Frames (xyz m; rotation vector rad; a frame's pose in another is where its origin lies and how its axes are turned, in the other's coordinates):
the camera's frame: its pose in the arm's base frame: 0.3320 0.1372 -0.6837 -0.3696 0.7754 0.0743
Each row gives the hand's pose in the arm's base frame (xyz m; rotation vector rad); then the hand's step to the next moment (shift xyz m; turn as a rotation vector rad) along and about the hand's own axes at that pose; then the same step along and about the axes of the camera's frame.
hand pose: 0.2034 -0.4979 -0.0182 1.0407 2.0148 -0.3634
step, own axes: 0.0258 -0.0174 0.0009 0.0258 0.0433 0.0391
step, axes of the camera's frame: 0.0001 0.0136 -0.0280 0.0595 0.0197 0.0117
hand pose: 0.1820 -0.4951 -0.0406 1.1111 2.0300 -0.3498
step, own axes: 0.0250 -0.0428 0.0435 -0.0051 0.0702 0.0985
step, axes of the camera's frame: 0.0242 -0.0124 -0.0601 0.1147 -0.0222 0.0316
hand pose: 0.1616 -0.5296 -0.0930 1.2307 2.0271 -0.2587
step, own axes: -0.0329 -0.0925 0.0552 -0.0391 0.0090 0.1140
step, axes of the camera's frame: 0.0015 -0.0737 -0.0852 0.0944 -0.0742 -0.0134
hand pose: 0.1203 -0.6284 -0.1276 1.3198 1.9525 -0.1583
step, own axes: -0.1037 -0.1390 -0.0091 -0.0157 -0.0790 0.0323
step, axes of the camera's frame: -0.0862 -0.1162 -0.0961 -0.0038 -0.0392 -0.0773
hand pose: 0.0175 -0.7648 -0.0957 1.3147 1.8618 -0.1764
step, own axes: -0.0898 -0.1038 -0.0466 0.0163 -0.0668 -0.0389
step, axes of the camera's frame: -0.1072 -0.0764 -0.0608 -0.0507 0.0210 -0.0568
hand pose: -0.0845 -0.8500 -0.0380 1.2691 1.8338 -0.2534
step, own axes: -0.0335 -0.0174 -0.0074 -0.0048 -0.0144 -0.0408
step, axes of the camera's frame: -0.0258 -0.0283 -0.0033 -0.0415 0.0129 -0.0017
